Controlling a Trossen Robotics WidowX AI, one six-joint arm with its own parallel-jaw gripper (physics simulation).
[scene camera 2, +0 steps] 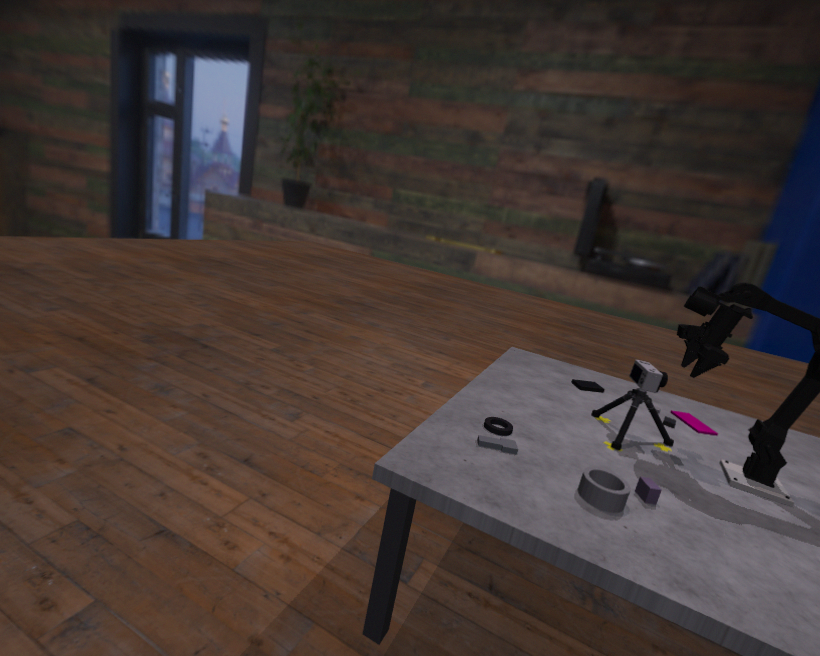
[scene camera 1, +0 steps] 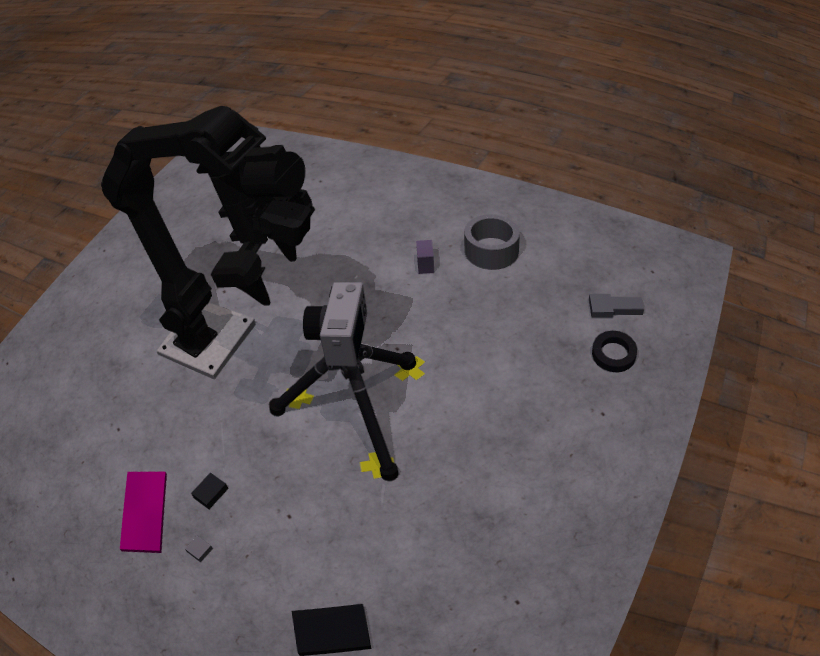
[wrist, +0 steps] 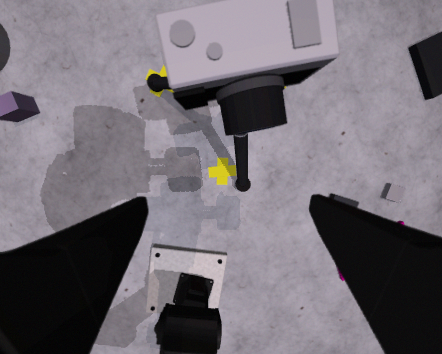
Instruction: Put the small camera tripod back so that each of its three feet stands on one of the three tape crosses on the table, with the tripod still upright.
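Places are measured from the arm's base along level axes (x left, y up, z ahead), in metres.
Pixels of known places: gripper, fingertip midpoint: (scene camera 2: 687, 371) (scene camera 1: 280, 282) (wrist: 229, 203); arm's base, link origin: (scene camera 2: 758, 478) (scene camera 1: 195, 339) (wrist: 193, 290).
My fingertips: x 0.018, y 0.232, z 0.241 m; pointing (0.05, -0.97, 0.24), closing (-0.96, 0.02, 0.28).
Ahead of a thing's pixels: the offset from my fingertips to its top centre. "spot": to the spot under its first point.
The tripod's black legs (scene camera 1: 369, 410) stand upright under a light grey camera (scene camera 1: 343, 321) (scene camera 2: 646, 377) (wrist: 245, 45) with a black lens. In scene camera 1, the left foot @[spot: dx -0.056, dy -0.228, dz -0.014 m] (scene camera 1: 276, 407) (wrist: 243, 185) stands beside its yellow cross @[dx -0.010, dy -0.245, dz -0.008 m] (scene camera 1: 300, 398) (wrist: 221, 171), off it. The front foot @[spot: dx -0.060, dy -0.230, dz +0.201 m] (scene camera 1: 389, 471) is at the right edge of its cross @[dx -0.051, dy -0.245, dz +0.173 m] (scene camera 1: 372, 465). The right foot @[spot: dx +0.129, dy -0.224, dz +0.111 m] (scene camera 1: 408, 360) overlaps the upper part of its cross @[dx +0.130, dy -0.245, dz +0.111 m] (scene camera 1: 412, 373). My gripper (scene camera 1: 280, 280) (scene camera 2: 689, 370) (wrist: 229, 203) is open and empty, above the table on the lens side, apart from the tripod.
A purple block @[dx +0.348, dy -0.205, dz +0.003 m] (scene camera 1: 425, 263) (scene camera 2: 647, 490) and grey ring @[dx +0.441, dy -0.197, dz +0.087 m] (scene camera 1: 491, 256) (scene camera 2: 601, 499) stand behind the tripod. A stepped grey piece @[dx +0.427, dy -0.230, dz +0.352 m] (scene camera 1: 615, 305) and black ring @[dx +0.326, dy -0.230, dz +0.391 m] (scene camera 1: 599, 351) lie right. A magenta plate @[dx -0.341, dy -0.237, dz -0.080 m] (scene camera 1: 143, 510), black block @[dx -0.241, dy -0.230, dz -0.010 m] (scene camera 1: 209, 490) and black slab @[dx -0.328, dy -0.230, dz +0.283 m] (scene camera 1: 331, 629) lie nearer the front.
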